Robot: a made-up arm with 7 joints. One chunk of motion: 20 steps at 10 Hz.
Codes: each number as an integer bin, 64 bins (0 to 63) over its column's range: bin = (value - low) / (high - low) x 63, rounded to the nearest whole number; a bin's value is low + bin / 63 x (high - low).
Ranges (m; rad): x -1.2..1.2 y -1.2..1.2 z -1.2..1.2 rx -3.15..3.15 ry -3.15..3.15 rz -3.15..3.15
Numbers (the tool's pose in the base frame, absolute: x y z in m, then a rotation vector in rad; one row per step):
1: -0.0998 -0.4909 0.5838 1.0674 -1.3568 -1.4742
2: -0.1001 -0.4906 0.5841 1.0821 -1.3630 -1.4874
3: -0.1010 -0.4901 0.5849 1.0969 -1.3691 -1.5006
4: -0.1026 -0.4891 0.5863 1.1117 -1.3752 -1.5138
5: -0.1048 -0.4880 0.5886 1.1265 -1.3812 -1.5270
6: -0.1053 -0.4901 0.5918 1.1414 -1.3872 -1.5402
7: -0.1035 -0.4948 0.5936 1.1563 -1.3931 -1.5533
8: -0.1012 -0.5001 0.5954 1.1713 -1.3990 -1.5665
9: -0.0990 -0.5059 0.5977 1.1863 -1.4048 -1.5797
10: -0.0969 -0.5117 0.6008 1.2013 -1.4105 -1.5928
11: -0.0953 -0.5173 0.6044 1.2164 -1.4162 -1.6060
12: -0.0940 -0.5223 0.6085 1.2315 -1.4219 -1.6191
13: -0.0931 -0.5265 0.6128 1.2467 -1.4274 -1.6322
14: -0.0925 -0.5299 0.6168 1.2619 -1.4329 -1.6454
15: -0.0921 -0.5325 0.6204 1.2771 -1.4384 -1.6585
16: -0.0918 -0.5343 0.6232 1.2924 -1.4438 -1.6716
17: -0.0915 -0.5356 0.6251 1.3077 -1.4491 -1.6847
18: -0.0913 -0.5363 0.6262 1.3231 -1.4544 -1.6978
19: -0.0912 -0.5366 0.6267 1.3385 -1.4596 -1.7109
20: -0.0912 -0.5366 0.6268 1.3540 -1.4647 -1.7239
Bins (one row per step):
1: 29 19 47 42 18 17
2: 29 19 47 42 18 17
3: 29 19 47 42 18 16
4: 29 19 47 43 18 16
5: 29 19 47 43 18 16
6: 29 19 47 43 18 16
7: 29 19 47 43 18 16
8: 29 18 47 43 18 16
9: 29 18 47 43 17 16
10: 29 18 47 44 17 16
11: 29 18 47 44 17 15
12: 29 18 47 44 17 15
13: 29 18 48 44 17 15
14: 29 18 48 44 17 15
15: 29 18 48 44 17 15
16: 29 17 48 44 17 15
17: 29 17 48 45 17 15
18: 29 17 48 45 17 15
19: 29 17 48 45 17 14
20: 29 17 48 45 17 14

